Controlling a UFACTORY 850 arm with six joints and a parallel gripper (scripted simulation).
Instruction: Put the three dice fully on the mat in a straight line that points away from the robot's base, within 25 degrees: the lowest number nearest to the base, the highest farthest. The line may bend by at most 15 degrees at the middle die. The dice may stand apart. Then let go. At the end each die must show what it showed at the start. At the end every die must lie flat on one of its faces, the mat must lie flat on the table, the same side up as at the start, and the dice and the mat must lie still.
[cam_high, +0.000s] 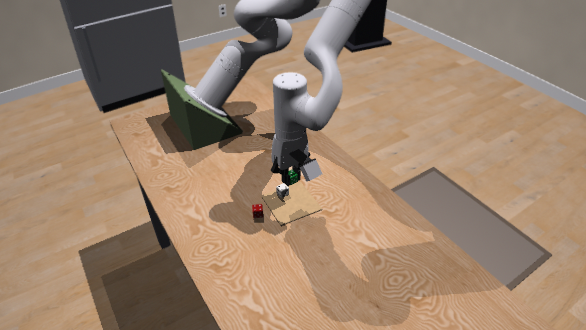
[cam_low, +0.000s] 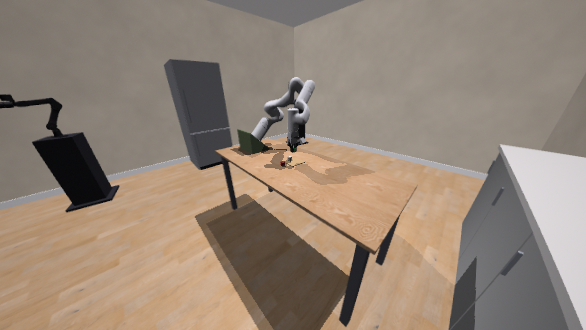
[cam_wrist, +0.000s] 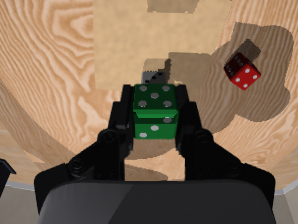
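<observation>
My gripper is now 110 mm above the tan mat. Also, from my hand: green die 10 mm below; red die 110 mm to the right, 100 mm below; white die 40 mm behind, 10 mm to the right, 90 mm below.
</observation>
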